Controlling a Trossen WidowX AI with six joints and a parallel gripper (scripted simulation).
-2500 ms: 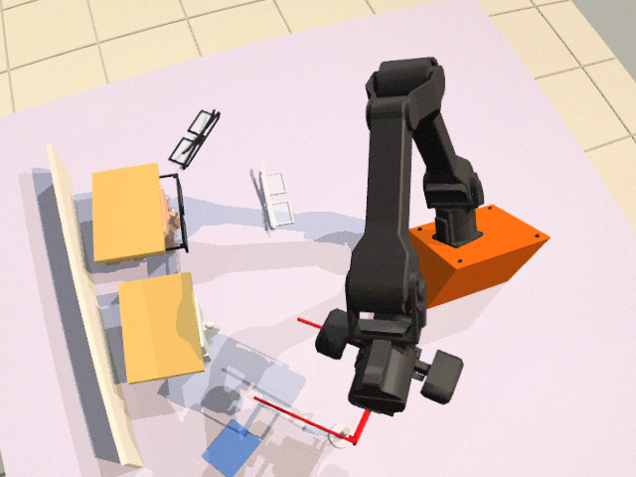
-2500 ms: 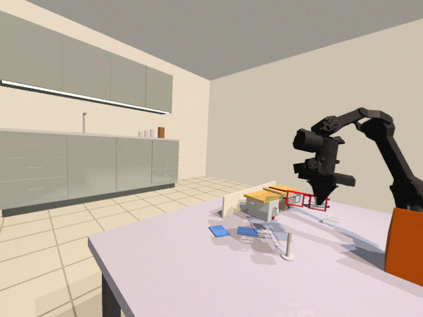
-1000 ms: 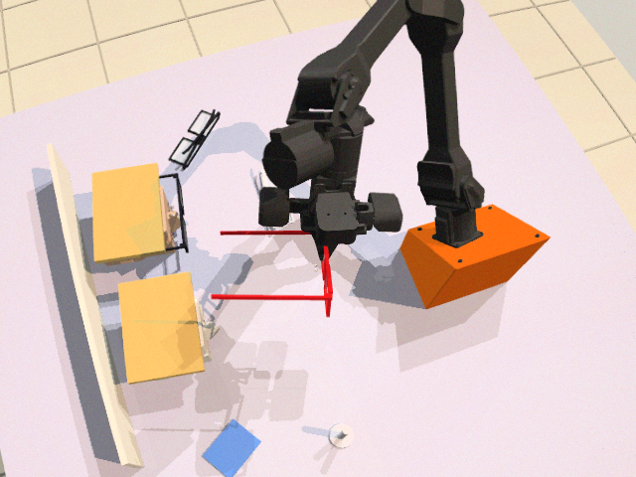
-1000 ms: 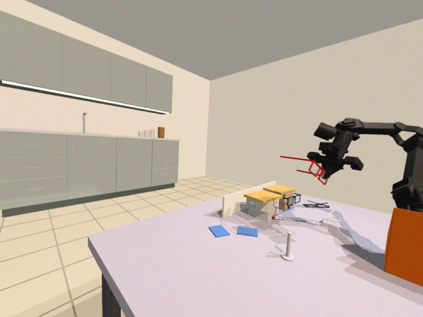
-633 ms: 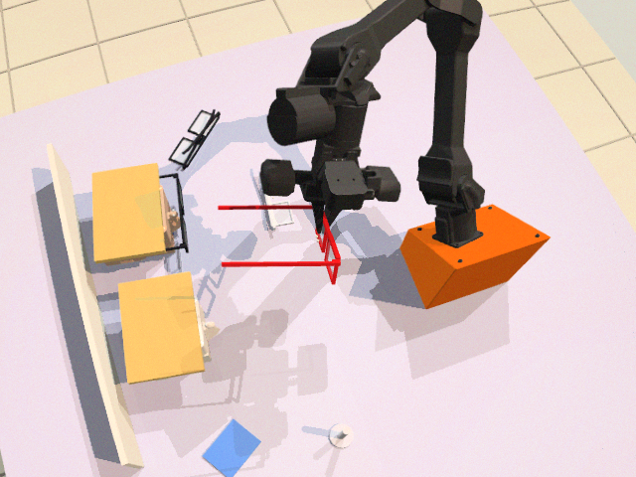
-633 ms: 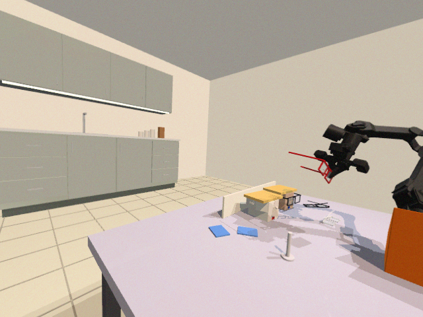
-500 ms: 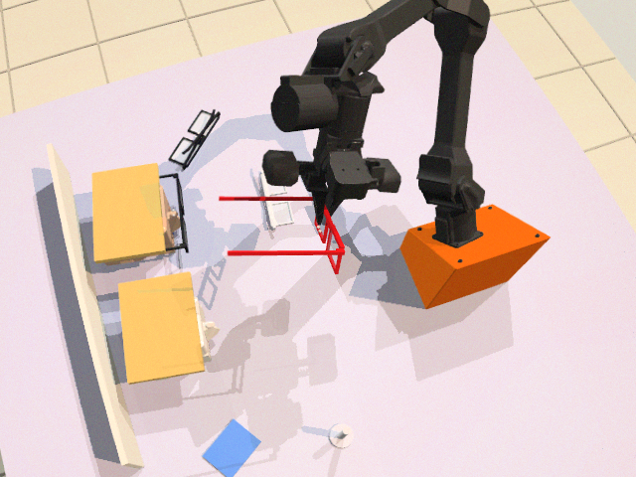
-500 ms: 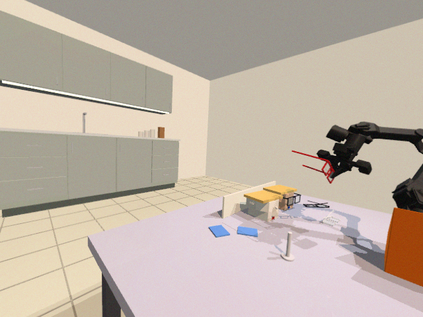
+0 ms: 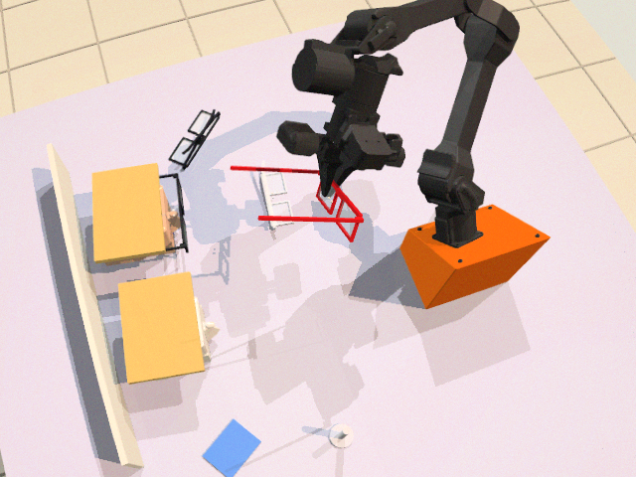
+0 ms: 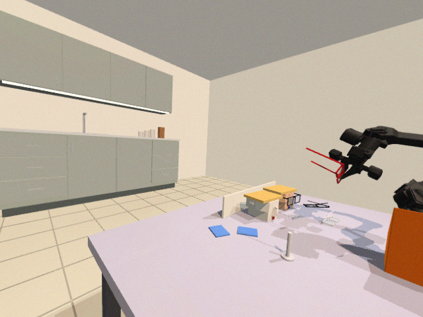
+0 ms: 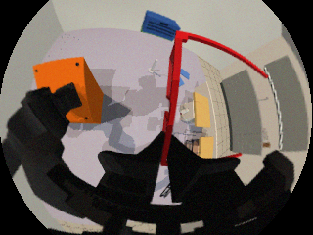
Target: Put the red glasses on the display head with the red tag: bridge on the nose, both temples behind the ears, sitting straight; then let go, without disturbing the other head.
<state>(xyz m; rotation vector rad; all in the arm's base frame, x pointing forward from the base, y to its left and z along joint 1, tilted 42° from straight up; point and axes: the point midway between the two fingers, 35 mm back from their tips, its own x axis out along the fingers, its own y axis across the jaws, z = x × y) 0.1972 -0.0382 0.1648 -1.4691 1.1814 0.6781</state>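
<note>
My gripper tip is now 28 cm short of the display head, 3 cm to the right of it and 18 cm above it. Also, from my gripper tip: skin-coloured head: 25 cm ahead, 19 cm to the right, 18 cm below; cream board: 40 cm ahead, 11 cm to the right, 18 cm below; white peg: 12 cm ahead, 30 cm to the left, 21 cm below.
</note>
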